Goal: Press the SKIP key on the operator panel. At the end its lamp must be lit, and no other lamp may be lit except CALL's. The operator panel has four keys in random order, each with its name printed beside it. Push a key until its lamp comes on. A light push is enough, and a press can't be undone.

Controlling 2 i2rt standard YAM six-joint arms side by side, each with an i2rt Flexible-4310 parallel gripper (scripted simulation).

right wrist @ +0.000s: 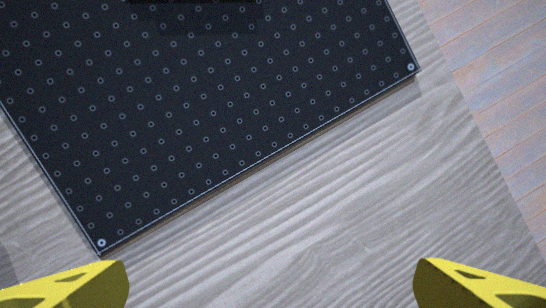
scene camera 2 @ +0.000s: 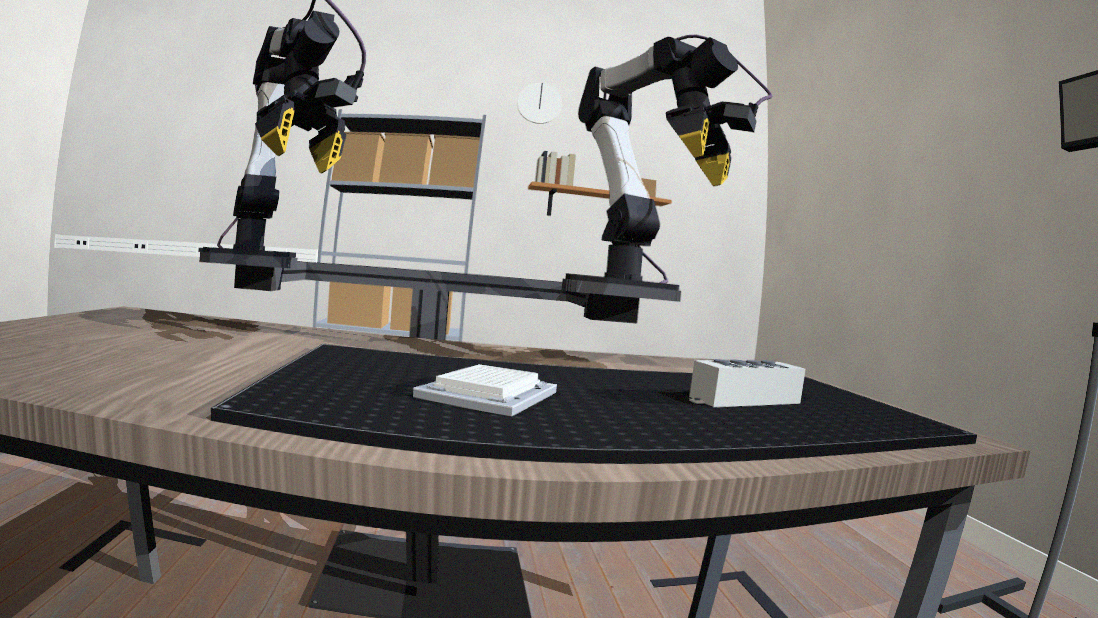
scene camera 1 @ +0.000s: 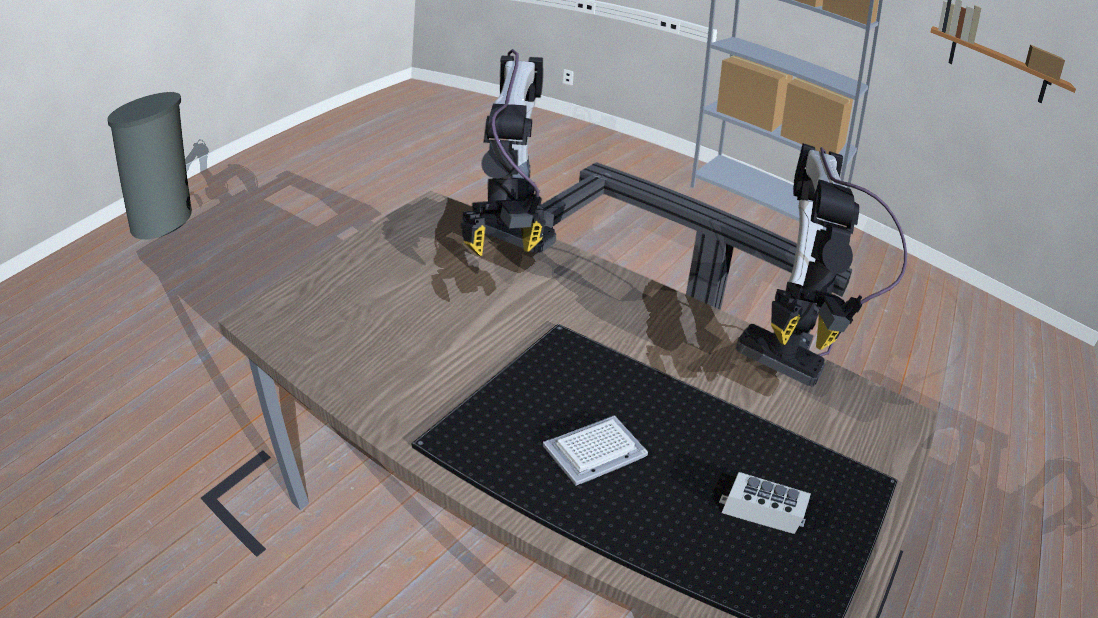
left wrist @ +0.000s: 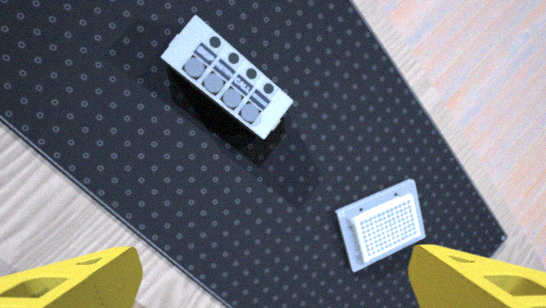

Note:
In view: the left gripper point(scene camera 2: 708, 171), the right gripper point(scene camera 2: 303, 163), a white well plate point(scene camera 2: 482, 381) and an operator panel point(scene camera 2: 719, 385).
The white well plate is seen too in scene camera 1 point(scene camera 1: 590, 448) and in the left wrist view point(left wrist: 393, 223). The left gripper is seen too in scene camera 1 point(scene camera 1: 800, 346) and in the left wrist view point(left wrist: 274, 259). The right gripper shows as well in the right wrist view point(right wrist: 271, 271) and in scene camera 1 point(scene camera 1: 503, 253). The right wrist view does not show the white well plate: it is out of frame.

